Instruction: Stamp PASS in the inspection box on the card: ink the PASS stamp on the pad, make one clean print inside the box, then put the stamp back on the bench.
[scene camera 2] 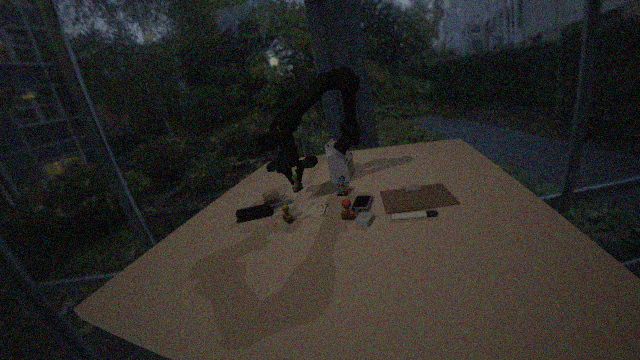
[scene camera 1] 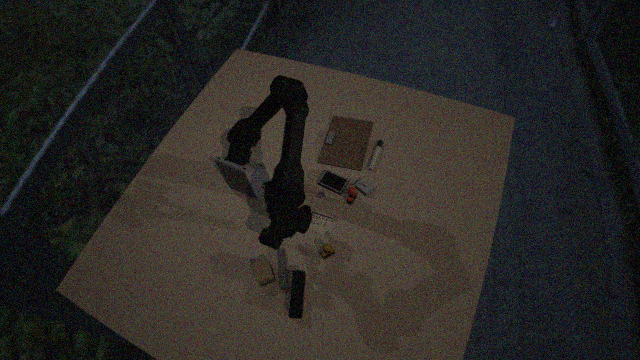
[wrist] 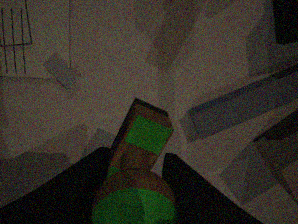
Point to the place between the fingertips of my gripper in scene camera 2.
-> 296,185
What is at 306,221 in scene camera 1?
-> My gripper.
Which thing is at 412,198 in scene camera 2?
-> A brown board.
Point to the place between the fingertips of my gripper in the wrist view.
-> At 136,159
